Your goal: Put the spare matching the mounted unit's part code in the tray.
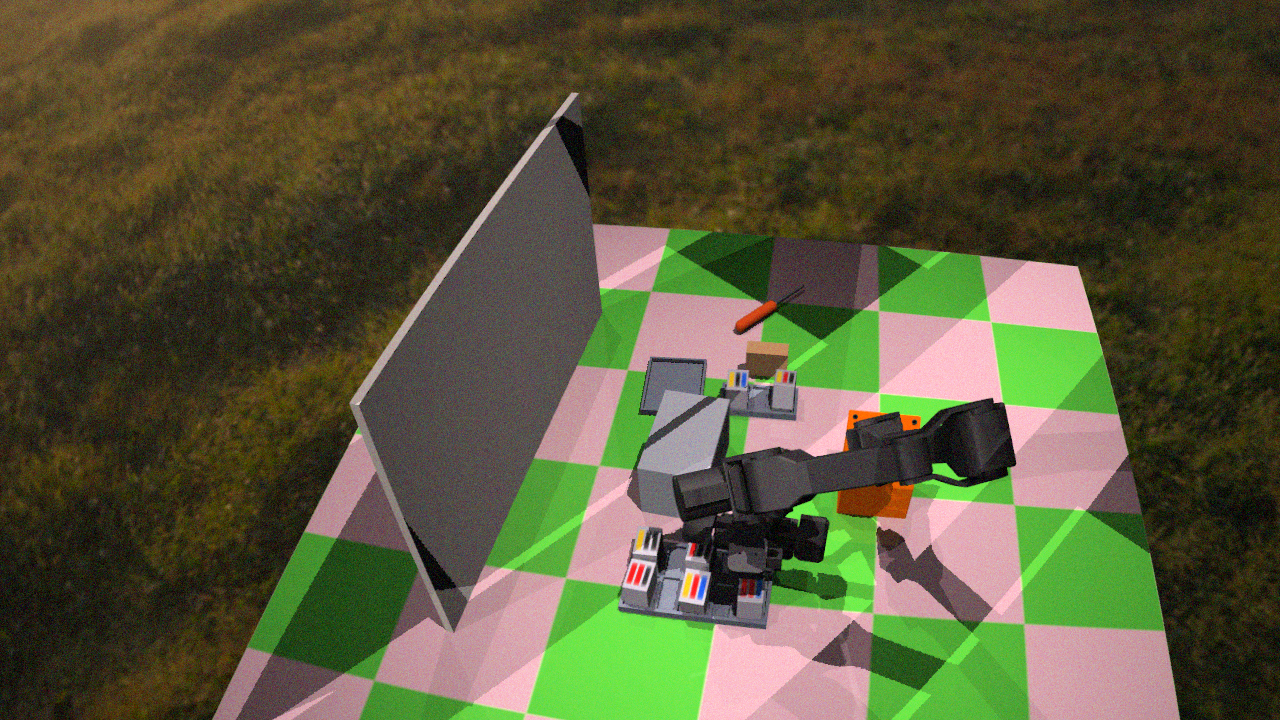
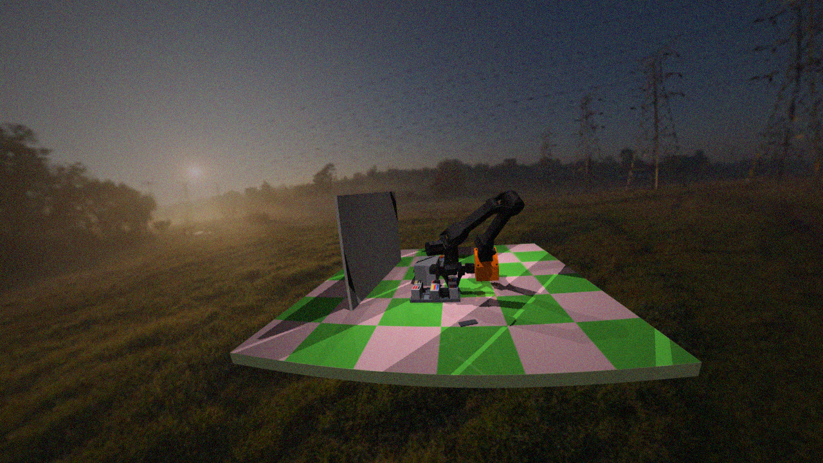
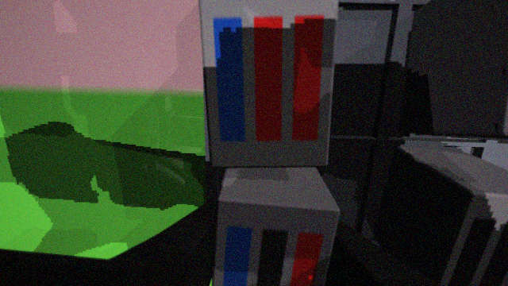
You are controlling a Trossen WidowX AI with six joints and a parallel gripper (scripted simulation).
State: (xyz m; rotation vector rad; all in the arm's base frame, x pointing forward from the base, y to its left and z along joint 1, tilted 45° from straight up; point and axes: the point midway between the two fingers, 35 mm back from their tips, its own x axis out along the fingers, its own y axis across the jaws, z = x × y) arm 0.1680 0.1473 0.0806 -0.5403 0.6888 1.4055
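Right now the grey tray is 160 mm ahead of my gripper tip, 360 mm to the right of it and 20 mm below it. Round my gripper tip: black puck 130 mm to the right, 20 mm below; mounted unit 120 mm ahead, 160 mm to the right, 30 mm above; grey spare 20 mm above.
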